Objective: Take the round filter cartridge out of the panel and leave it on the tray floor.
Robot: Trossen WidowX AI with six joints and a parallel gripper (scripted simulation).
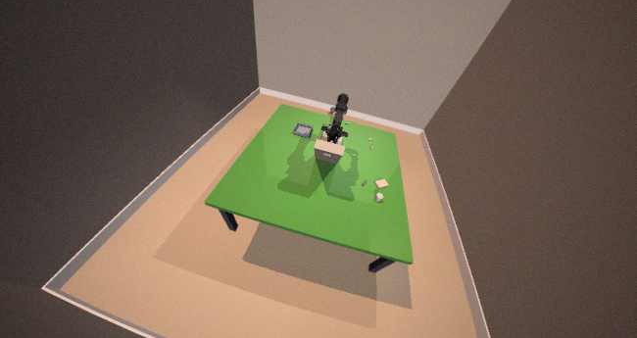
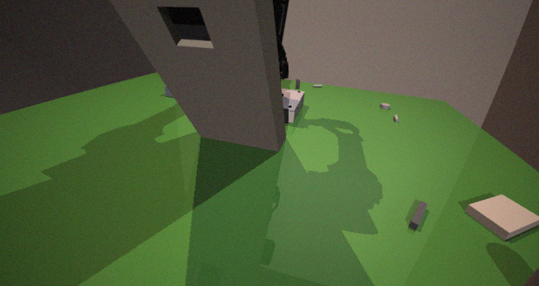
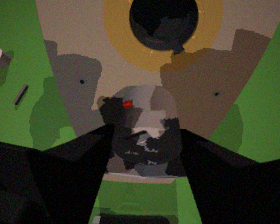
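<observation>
My gripper tip is now 320 mm past the grey square tray, 310 mm to the left of it and 220 mm above it. From my gripper tip the other things lie so: round filter cartridge right at my gripper tip; service panel 50 mm below, 40 mm ahead; flat tan block 460 mm to the left, 230 mm below.
</observation>
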